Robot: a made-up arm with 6 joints.
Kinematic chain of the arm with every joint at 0, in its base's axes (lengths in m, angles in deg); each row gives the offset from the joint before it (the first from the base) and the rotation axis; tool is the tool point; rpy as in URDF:
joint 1: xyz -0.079 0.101 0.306 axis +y
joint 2: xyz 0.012 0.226 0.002 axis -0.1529 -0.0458 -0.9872
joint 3: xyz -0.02 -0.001 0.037 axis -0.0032 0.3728 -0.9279
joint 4: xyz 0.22 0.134 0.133 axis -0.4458 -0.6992 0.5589
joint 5: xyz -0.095 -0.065 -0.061 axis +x
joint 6: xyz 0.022 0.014 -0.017 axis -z
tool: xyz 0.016 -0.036 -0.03 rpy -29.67 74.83 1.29
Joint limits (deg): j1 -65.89..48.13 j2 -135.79..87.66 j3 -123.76..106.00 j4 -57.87..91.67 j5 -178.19..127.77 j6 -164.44..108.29
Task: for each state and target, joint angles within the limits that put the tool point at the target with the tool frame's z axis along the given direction. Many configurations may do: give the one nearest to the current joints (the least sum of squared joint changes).
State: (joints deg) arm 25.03 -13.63 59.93 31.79 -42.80 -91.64
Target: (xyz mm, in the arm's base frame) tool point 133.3 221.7 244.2 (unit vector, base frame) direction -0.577 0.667 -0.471
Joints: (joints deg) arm 13.48 -17.45 50.73 29.04 -47.24 -92.44
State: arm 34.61 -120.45 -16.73 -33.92 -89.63 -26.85
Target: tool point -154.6 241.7 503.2 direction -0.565 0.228 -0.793
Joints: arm -15.60 -135.56 -28.33 -57.87 -108.58 10.06
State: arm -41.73 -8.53 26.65 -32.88 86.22 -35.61
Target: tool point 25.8 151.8 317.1 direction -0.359 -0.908 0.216
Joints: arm -12.50 9.61 99.83 -37.26 60.88 -29.11
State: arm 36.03 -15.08 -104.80 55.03 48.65 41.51
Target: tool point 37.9 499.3 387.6 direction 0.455 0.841 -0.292
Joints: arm 48.13 -8.99 -59.45 54.29 86.28 91.81
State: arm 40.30 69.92 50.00 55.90 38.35 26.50
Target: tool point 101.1 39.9 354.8 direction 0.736 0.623 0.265
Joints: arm 5.30 22.47 50.62 91.67 48.66 -1.20
